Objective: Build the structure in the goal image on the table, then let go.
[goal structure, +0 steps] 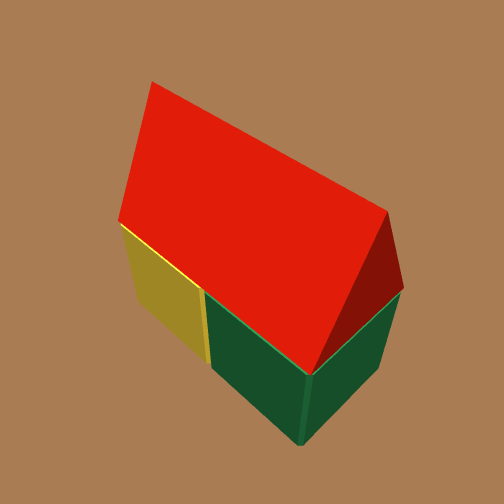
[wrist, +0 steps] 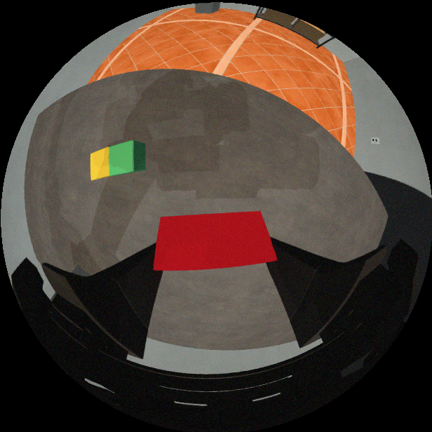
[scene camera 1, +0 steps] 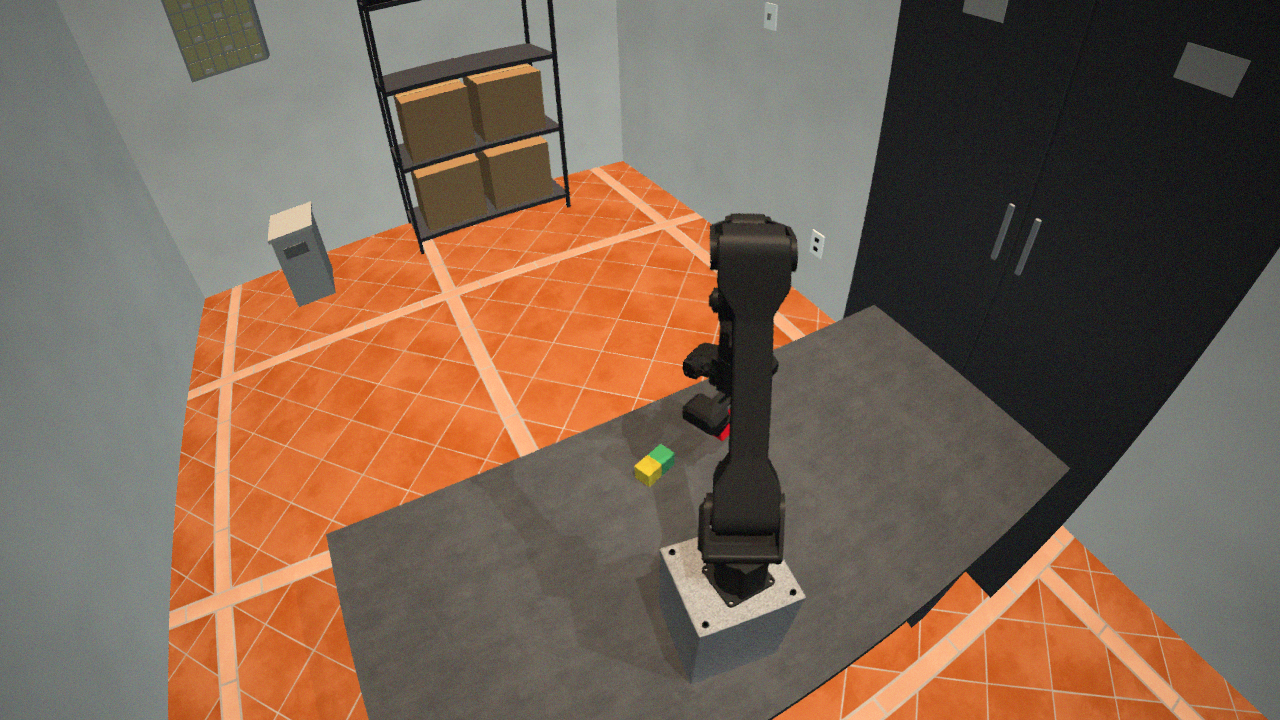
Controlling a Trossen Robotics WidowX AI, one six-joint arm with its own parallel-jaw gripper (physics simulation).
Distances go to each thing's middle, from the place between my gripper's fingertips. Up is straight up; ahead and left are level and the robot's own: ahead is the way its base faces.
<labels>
Right now the green block (wrist: 126,157) is 30 mm ahead of my hand, 110 mm to the left of it and 70 mm below it. From my hand the other things lie so: red block (wrist: 215,240) (10 mm above).
</labels>
